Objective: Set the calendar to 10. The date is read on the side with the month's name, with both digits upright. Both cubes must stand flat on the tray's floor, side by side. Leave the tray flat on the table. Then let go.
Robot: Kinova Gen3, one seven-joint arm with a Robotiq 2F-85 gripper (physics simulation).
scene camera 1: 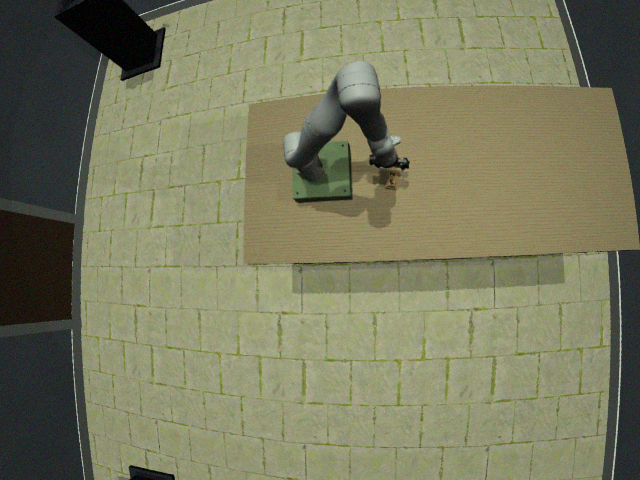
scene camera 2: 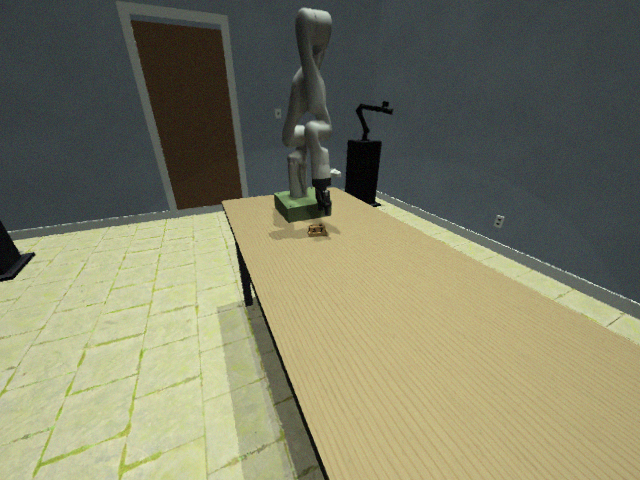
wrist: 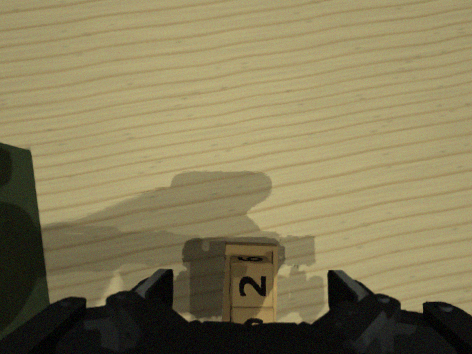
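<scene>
The small wooden tray stands on the table in front of the robot's base. Two wooden cubes are in it, side by side. In the wrist view the cube nearer the tray's far end has a black 2 on top, turned sideways, and a 6 on its end side. The other cube is partly hidden by my gripper. In scene camera 2 the digits on the cubes' sides are too small to read surely; the month's name cannot be read. My gripper is open and empty above the tray, apart from the cubes.
The green base block stands left of the tray in scene camera 1. The wooden table reaches far to the right there. A black pedestal stands on the floor behind the table.
</scene>
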